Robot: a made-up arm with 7 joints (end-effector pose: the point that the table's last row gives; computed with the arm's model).
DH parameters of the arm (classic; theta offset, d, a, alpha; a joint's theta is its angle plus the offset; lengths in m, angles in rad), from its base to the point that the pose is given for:
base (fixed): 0 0 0 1.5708
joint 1: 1.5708 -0.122 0 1.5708
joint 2: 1.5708 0 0 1.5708
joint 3: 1.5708 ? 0 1.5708
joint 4: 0 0 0 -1.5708
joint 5: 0 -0.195 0 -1.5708
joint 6: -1.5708 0 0 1.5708
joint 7: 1.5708 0 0 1.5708
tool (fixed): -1.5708 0 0 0
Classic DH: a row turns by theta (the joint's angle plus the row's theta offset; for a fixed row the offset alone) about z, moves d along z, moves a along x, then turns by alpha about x.
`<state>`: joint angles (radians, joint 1 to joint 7).
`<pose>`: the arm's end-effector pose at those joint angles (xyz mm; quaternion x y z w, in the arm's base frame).
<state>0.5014 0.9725 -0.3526 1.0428 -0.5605 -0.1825 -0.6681</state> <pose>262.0 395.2 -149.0 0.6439 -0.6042 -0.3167 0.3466</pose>
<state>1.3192 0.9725 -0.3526 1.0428 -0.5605 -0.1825 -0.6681</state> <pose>287.9 395.2 89.2 0.7167 -0.6922 -0.0346 0.0778</pose>
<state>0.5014 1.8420 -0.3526 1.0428 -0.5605 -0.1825 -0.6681</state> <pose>117.9 494.3 113.8 0.8343 -0.3007 -0.4402 0.1407</pose>
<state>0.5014 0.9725 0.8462 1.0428 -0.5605 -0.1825 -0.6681</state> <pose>148.0 499.0 -37.8 0.7946 -0.5294 0.2275 0.1911</pose>
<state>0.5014 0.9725 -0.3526 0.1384 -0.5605 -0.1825 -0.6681</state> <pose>151.8 501.1 -224.3 0.7188 -0.2351 -0.2870 0.5880</pose>
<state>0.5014 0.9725 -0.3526 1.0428 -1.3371 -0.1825 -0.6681</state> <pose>262.0 395.2 -149.0 0.6757 -0.4292 -0.5844 0.1331</pose>
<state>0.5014 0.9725 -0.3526 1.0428 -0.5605 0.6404 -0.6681</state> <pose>262.0 395.2 -149.0 0.8392 -0.2854 -0.1740 0.4289</pose>
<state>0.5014 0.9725 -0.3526 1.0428 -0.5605 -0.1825 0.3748</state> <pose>262.0 395.2 -149.0 0.3856 -0.3661 -0.5755 0.6213</pose>
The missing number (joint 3, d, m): -0.272
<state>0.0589 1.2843 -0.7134 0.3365 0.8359 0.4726 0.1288</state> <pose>58.6 547.6 -166.1 0.4275 0.0401 0.1104 0.8964</pose>
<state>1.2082 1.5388 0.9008 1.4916 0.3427 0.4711 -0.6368</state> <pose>-91.0 414.2 163.6 -0.4530 0.6836 -0.5532 0.1464</pose>
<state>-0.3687 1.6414 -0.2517 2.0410 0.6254 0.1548 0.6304</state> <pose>146.2 308.2 -88.9 -0.1605 -0.2392 -0.6137 0.7351</pose>
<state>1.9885 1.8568 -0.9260 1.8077 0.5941 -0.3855 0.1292</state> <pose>28.3 381.8 137.2 0.4809 -0.8206 -0.2954 0.0899</pose>
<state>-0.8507 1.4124 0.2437 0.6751 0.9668 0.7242 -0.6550</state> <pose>49.5 545.6 -113.9 0.6884 0.1150 0.1519 0.6998</pose>
